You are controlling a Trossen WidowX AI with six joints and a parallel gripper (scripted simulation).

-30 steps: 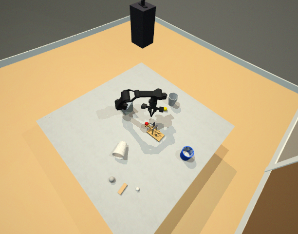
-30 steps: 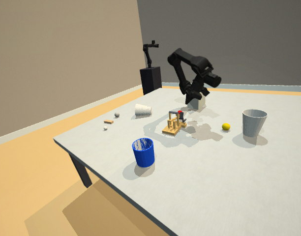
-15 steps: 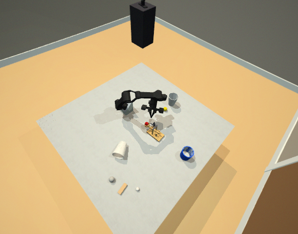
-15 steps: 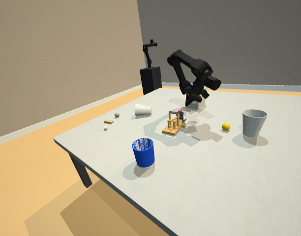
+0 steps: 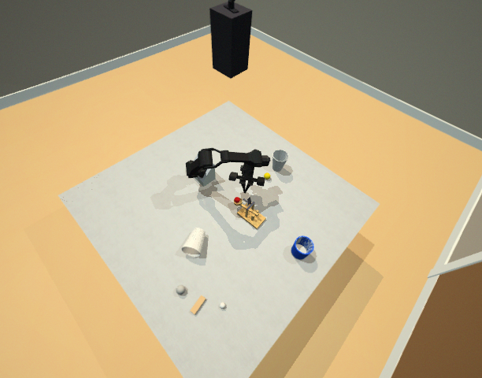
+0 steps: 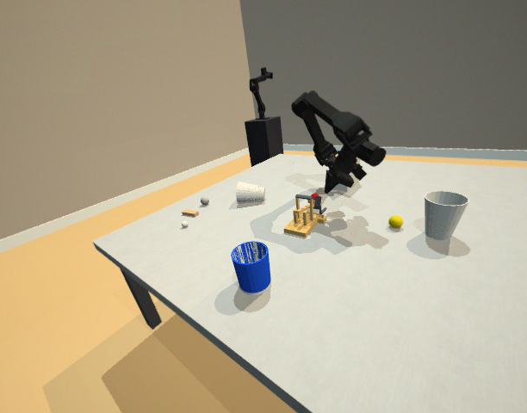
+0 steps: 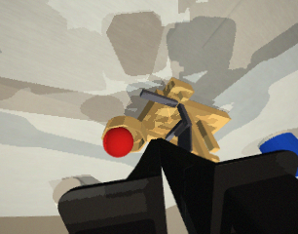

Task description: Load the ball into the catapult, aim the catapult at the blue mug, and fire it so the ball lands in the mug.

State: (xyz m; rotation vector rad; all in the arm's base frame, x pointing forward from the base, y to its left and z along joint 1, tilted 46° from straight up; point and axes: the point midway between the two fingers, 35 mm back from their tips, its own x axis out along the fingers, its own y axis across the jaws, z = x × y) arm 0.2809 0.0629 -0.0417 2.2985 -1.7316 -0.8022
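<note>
Right now the red ball is 10 mm behind my gripper tip, 50 mm to the right of it and 30 mm below it. Round my gripper tip: yellow ball: 10 mm behind, 230 mm to the left, 70 mm below; then wooden catapult: 60 mm ahead, 30 mm to the right, 40 mm below; then blue mug: 400 mm ahead, 20 mm to the right, 60 mm below.
</note>
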